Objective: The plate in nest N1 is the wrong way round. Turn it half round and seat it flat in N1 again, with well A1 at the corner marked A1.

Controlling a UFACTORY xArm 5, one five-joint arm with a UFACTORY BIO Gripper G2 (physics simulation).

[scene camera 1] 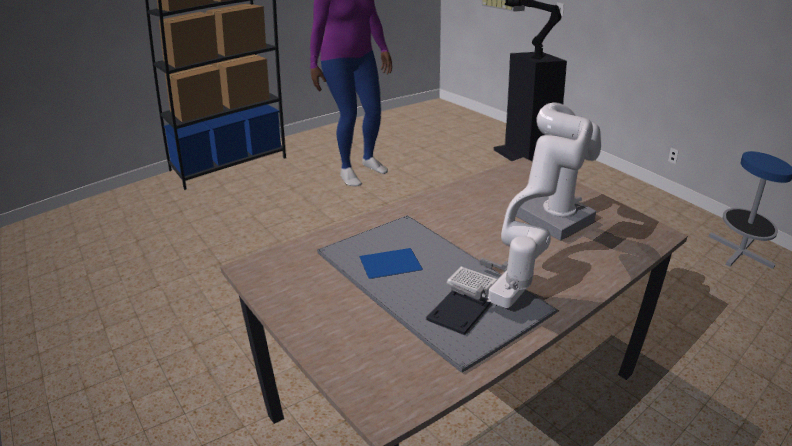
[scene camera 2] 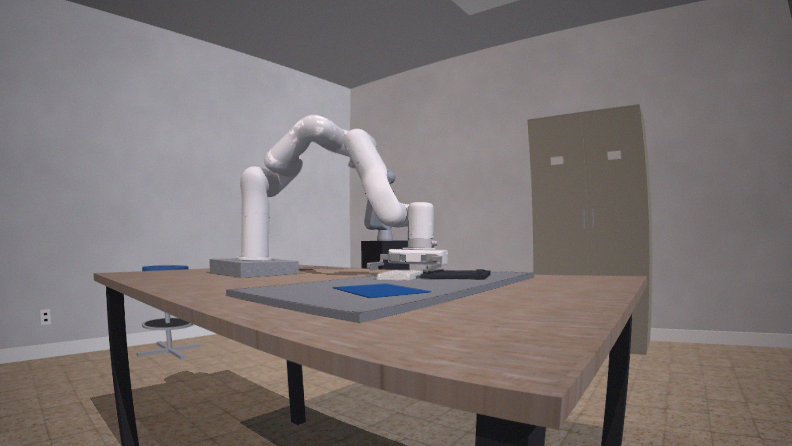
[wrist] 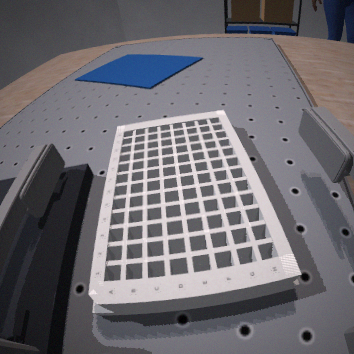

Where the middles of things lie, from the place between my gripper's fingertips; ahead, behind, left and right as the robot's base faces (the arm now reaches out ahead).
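White well plate (scene camera 1: 470, 280): 1 cm behind my hand, 2 cm to the left of it, 2 cm below it. Black nest (scene camera 1: 456, 309): 10 cm ahead of my hand, 12 cm to the left, 2 cm below. Flat blue rectangle (scene camera 1: 394, 262): 16 cm ahead of my hand, 19 cm to the right, 3 cm below. Going by their middles, of the things named here the white well plate is nearest to my hand and the flat blue rectangle farthest from it.
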